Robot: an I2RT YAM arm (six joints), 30 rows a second.
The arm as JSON. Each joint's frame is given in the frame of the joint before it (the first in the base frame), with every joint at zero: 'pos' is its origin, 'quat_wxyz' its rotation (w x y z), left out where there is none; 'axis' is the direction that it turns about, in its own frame. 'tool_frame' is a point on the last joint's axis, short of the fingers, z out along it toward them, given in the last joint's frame.
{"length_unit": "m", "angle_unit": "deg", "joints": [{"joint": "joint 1", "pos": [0.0, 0.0, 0.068], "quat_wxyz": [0.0, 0.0, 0.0, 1.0], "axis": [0.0, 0.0, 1.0]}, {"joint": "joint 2", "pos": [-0.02, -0.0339, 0.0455], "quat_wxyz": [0.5, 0.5, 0.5, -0.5], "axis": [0.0, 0.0, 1.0]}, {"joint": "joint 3", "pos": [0.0, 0.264, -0.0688], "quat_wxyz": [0.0, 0.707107, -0.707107, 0.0], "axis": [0.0, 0.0, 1.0]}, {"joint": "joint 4", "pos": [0.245, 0.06, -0.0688], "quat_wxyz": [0.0, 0.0, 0.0, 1.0], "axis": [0.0, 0.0, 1.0]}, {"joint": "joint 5", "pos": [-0.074, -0.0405, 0.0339], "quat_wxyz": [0.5, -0.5, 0.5, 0.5], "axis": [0.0, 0.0, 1.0]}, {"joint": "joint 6", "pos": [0.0, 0.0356, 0.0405], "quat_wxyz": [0.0, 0.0, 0.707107, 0.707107], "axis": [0.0, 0.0, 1.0]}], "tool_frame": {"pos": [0.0, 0.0, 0.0], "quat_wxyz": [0.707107, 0.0, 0.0, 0.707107]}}
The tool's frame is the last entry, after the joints.
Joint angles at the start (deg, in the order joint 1, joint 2, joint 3, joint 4, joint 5, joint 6):
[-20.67 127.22 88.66 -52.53 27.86 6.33]
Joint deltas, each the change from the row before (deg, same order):
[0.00 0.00 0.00 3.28 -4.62 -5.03]
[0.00 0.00 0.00 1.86 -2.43 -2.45]
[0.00 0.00 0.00 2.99 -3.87 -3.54]
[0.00 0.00 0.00 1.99 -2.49 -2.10]
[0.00 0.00 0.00 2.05 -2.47 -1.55]
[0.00 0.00 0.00 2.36 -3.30 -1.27]
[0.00 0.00 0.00 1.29 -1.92 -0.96]
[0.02 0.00 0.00 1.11 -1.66 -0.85]
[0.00 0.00 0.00 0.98 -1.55 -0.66]
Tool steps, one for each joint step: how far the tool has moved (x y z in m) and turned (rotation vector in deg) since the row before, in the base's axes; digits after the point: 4 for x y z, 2 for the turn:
[0.0066 0.0003 -0.0012 3.89 -2.65 4.58]
[0.0038 0.0001 -0.0004 1.82 -1.69 2.40]
[0.0061 0.0001 -0.0002 2.65 -2.97 3.71]
[0.0041 0.0001 0.0001 1.54 -2.10 2.35]
[0.0042 0.0000 0.0003 1.43 -2.35 1.92]
[0.0049 0.0003 0.0006 2.02 -3.04 1.92]
[0.0027 0.0002 0.0004 1.12 -1.66 1.39]
[0.0024 0.0004 0.0005 0.93 -1.44 1.27]
[0.0020 0.0003 0.0005 0.89 -1.33 1.07]

